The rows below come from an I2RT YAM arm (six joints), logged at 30 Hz.
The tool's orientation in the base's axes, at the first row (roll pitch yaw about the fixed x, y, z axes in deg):
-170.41, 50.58, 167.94
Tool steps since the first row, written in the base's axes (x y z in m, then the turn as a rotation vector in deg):
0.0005, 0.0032, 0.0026, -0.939, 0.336, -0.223
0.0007, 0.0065, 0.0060, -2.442, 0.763, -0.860
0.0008, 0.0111, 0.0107, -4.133, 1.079, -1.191
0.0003, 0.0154, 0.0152, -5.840, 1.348, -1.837
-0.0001, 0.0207, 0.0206, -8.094, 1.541, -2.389
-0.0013, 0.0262, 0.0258, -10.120, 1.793, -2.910
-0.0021, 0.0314, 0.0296, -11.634, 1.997, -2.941
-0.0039, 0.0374, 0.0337, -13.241, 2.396, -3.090
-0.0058, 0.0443, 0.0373, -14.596, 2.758, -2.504
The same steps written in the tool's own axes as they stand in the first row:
-0.0019, 0.0029, -0.0023, 0.800, 0.027, -0.635
-0.0042, 0.0057, -0.0054, 2.282, -0.004, -1.441
-0.0073, 0.0095, -0.0097, 3.630, -0.234, -2.537
-0.0099, 0.0129, -0.0143, 5.225, -0.480, -3.431
-0.0131, 0.0172, -0.0196, 7.076, -0.989, -4.748
-0.0156, 0.0214, -0.0255, 8.770, -1.370, -5.942
-0.0174, 0.0256, -0.0301, 9.761, -1.678, -7.063
-0.0186, 0.0302, -0.0359, 10.927, -1.822, -8.239
-0.0193, 0.0357, -0.0417, 11.364, -1.994, -9.685

